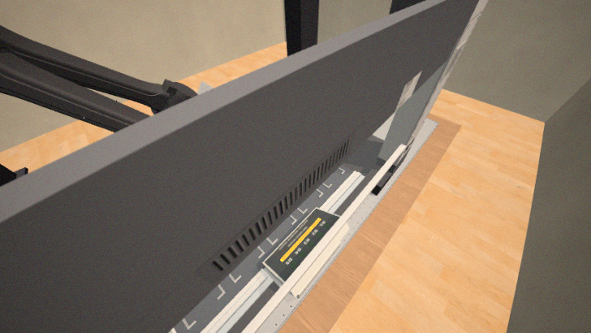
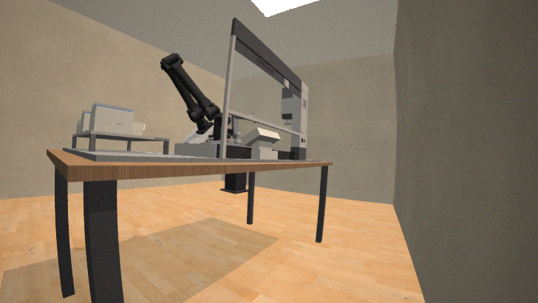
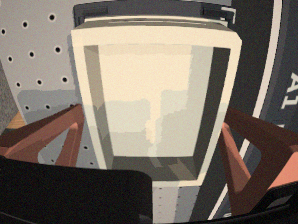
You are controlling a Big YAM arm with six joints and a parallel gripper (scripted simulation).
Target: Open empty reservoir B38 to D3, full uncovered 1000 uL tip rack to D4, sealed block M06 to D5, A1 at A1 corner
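Right now my hand is 10 mm above the cream one-well reservoir. Also, from my hand: shelf label (360 mm to the right, 90 mm behind, 30 mm below); regrip nest rg (20 mm below); rg label (20 mm below).
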